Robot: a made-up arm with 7 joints.
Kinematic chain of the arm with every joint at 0, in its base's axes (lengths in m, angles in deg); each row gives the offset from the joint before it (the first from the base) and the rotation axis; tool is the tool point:
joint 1: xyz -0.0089 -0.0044 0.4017 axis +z
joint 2: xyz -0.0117 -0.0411 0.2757 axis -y
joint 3: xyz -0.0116 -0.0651 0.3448 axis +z
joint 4: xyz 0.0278 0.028 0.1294 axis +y
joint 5: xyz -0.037 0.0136 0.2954 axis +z
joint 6: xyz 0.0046 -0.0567 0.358 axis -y
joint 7: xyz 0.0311 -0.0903 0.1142 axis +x
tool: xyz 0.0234 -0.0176 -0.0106
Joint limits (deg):
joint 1: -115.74..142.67
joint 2: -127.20..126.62
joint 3: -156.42..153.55
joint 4: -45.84..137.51
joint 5: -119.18..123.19
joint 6: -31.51..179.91
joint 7: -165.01..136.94
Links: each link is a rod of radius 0.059 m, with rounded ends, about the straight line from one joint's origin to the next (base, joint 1, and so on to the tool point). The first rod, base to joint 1, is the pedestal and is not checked.
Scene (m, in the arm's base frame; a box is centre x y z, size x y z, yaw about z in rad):
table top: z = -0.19
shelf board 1: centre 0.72 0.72 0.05 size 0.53 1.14 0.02 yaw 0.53
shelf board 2: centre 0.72 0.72 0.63 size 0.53 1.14 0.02 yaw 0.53
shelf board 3: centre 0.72 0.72 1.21 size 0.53 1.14 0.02 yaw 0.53
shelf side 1: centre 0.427 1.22 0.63 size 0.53 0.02 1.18 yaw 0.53
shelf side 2: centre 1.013 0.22 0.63 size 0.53 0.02 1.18 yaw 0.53
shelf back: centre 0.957 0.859 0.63 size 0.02 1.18 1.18 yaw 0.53
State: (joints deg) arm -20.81 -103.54 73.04 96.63 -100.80 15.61 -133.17
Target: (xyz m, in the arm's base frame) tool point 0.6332 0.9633 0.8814
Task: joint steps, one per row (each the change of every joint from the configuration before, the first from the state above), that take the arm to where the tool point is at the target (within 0.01 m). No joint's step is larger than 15 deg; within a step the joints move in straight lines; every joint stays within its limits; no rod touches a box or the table.
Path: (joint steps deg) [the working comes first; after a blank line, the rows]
Joints at the target: 33.52 -81.04 85.55 52.79 -103.87 19.28 -129.72
Straight joint move there: touches shelf board 2.

1: -9.45 5.66 -4.05 13.28 1.69 -2.23 -0.82
2: -9.45 5.67 -4.06 13.28 1.68 -2.24 -0.83
3: -9.46 5.66 -4.05 13.28 1.69 -2.23 -0.82
4: 13.01 0.70 8.65 -5.03 -3.00 3.76 0.76
5: 13.00 0.70 8.66 -5.04 -3.00 3.77 0.76
6: 13.01 0.70 8.65 -5.03 -2.99 3.77 0.77
7: 13.00 0.70 8.66 -5.03 -3.00 3.76 0.76
8: 6.14 0.54 -1.99 -12.71 0.77 -0.94 0.57
9: 6.13 0.54 -1.99 -12.71 0.77 -0.93 0.58
10: 6.13 0.55 -1.99 -12.71 0.77 -0.94 0.57
11: 6.13 0.54 -1.99 -12.71 0.77 -0.94 0.58
12: 6.14 0.54 -1.99 -12.71 0.78 -0.94 0.57

